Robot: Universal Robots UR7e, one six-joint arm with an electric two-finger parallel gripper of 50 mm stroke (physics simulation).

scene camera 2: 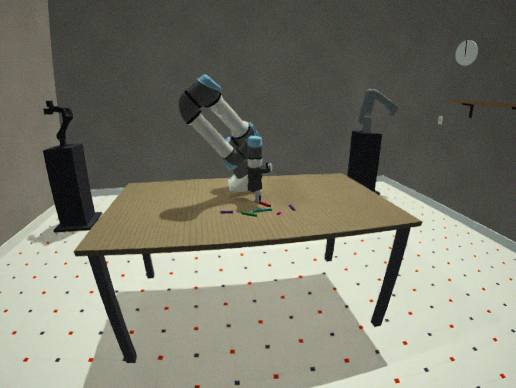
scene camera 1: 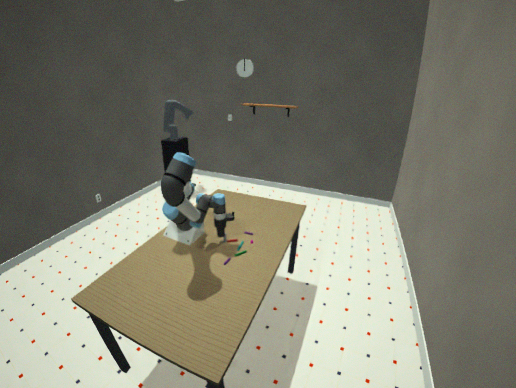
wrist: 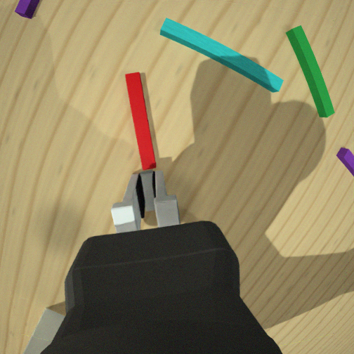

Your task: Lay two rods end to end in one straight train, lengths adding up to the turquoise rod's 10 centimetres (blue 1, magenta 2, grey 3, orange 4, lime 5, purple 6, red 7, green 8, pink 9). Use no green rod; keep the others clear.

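My gripper is shut on the grey rod, low at the table. The red rod lies flat beyond the fingertips, roughly in line with the grey rod. In the wrist view their facing ends are very close, with a thin gap between them. Whether the grey rod touches the table is unclear. The turquoise rod lies at a slant, apart from the red rod.
A green rod lies beyond the turquoise rod. One purple rod lies near the green one. Another purple rod and a magenta rod lie on the opposite side.
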